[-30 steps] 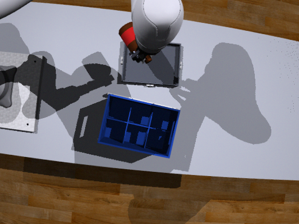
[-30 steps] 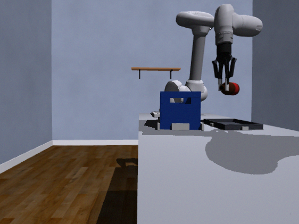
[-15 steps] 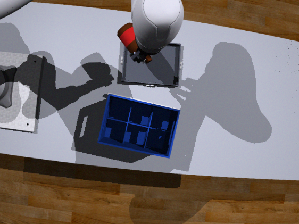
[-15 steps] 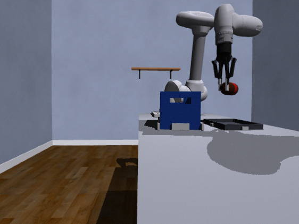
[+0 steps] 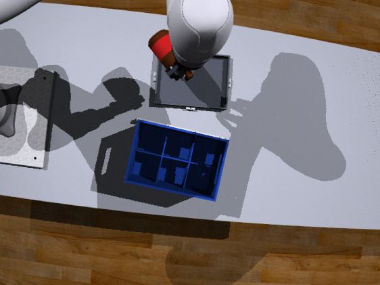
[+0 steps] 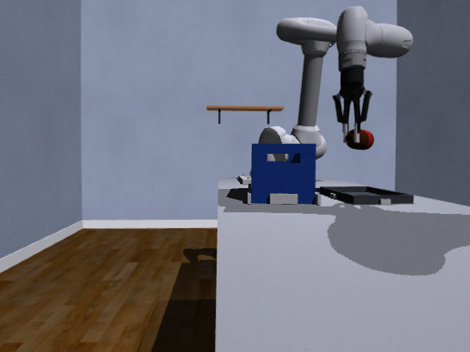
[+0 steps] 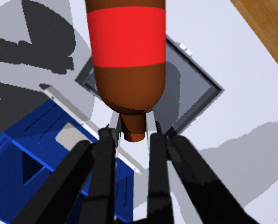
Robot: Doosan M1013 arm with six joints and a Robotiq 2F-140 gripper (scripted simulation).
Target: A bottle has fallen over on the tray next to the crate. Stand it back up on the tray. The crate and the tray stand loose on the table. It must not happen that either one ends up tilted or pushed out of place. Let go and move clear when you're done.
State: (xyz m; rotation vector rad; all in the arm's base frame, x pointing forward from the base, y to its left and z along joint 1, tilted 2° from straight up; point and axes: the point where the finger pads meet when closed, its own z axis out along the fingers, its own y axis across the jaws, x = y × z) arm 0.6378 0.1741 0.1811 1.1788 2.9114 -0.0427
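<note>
My gripper is now 4 cm past the bottle, 4 cm to the right of it and 2 cm above it. From my hand the other things lie so: blue crate 1 cm ahead, 25 cm to the right, 14 cm below; dark tray 4 cm ahead, 2 cm to the left, 21 cm below.
</note>
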